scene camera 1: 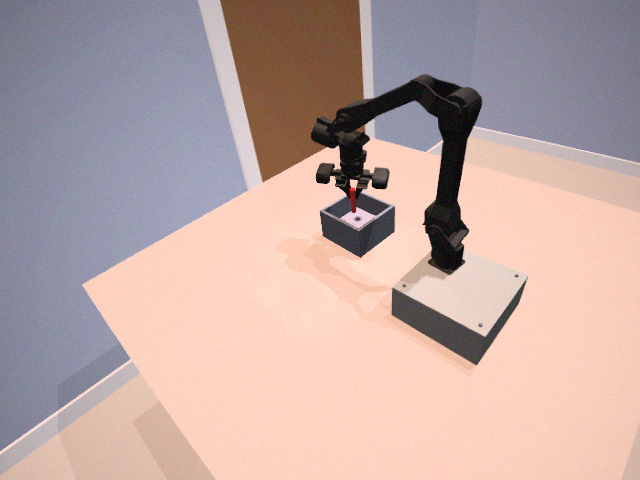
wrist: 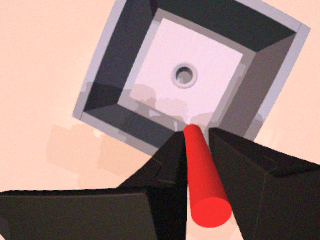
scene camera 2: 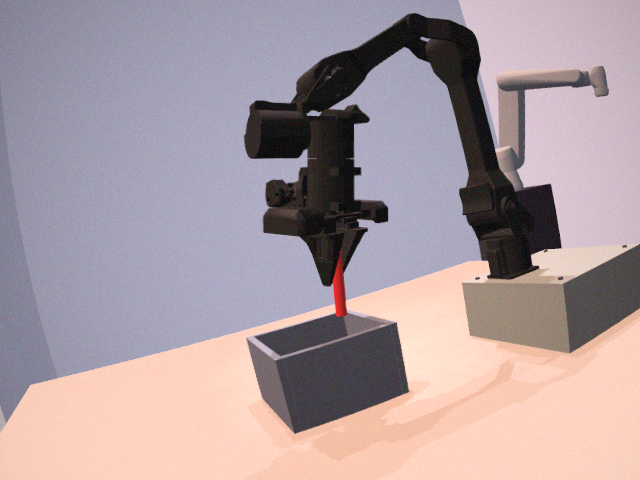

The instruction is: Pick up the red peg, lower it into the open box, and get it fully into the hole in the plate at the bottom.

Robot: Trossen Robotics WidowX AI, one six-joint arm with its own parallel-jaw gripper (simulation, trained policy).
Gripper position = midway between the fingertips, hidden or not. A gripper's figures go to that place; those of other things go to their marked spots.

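There's a grey box [wrist: 270,44], and it's 230 mm from the lens. My gripper [wrist: 196,137] is 100 mm from the lens, and a red peg [wrist: 209,205] is 70 mm from the lens. As for the marked spots on the grey box and the red peg, they are 190 mm apart.
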